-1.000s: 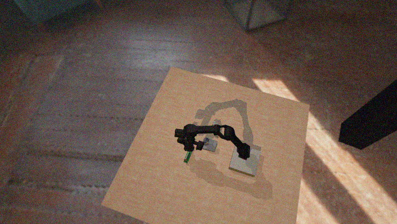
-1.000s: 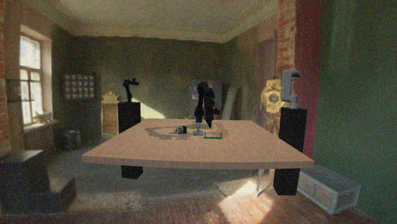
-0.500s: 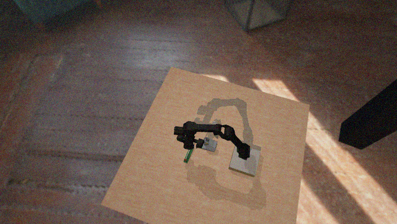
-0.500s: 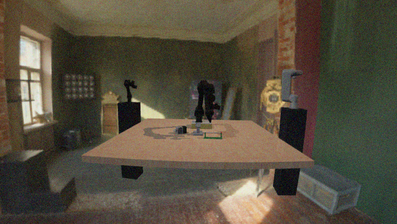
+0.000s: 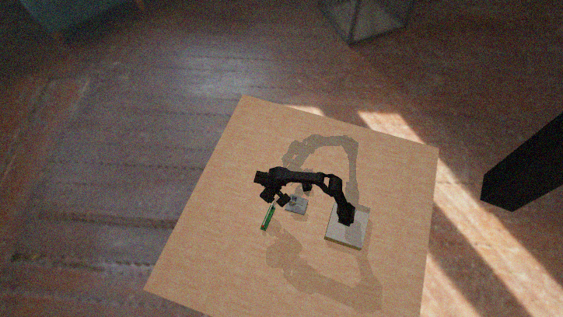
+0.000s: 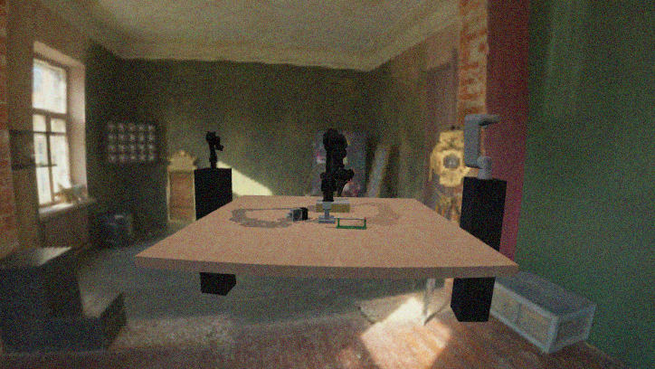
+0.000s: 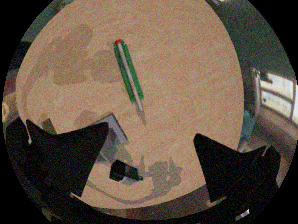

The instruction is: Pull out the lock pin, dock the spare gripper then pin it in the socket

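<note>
The spare gripper lies 200 mm to the right of my gripper tip, 120 mm below it and 110 mm behind it. Also, from my gripper tip: green pin cradle 130 mm below, 80 mm to the left, 10 mm behind; then grey mount socket 120 mm behind, 100 mm below, 50 mm to the right.
</note>
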